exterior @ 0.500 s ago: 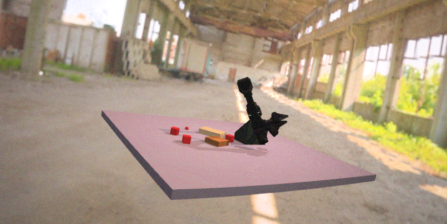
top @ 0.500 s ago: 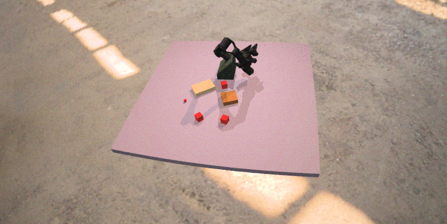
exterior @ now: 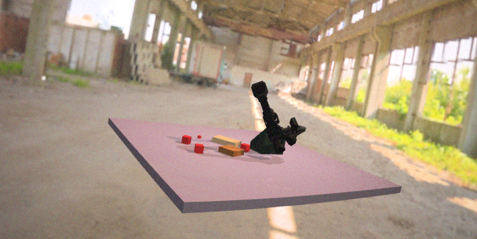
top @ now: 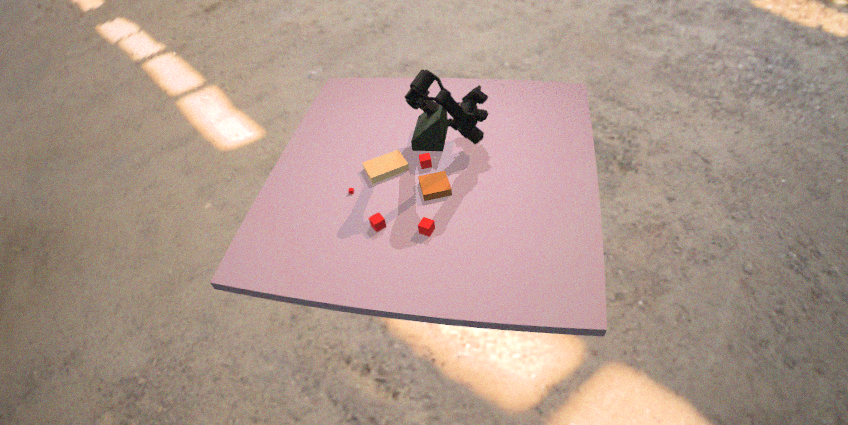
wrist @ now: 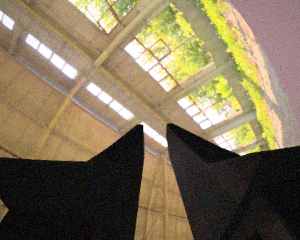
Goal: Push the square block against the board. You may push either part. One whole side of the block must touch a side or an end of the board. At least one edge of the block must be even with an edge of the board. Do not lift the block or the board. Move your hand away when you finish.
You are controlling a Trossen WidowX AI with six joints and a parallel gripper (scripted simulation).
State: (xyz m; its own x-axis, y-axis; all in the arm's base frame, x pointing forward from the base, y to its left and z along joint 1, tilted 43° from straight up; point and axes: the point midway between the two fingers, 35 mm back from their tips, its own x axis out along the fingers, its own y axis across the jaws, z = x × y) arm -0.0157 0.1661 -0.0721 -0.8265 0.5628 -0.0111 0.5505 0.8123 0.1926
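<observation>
My gripper tip is 37 cm short of the square block, 18 cm above it and 17 cm to the left of it. Round my gripper tip: red piece (48 cm to the right, 38 cm ahead, 19 cm below); board (37 cm to the right, 26 cm ahead, 18 cm below).
</observation>
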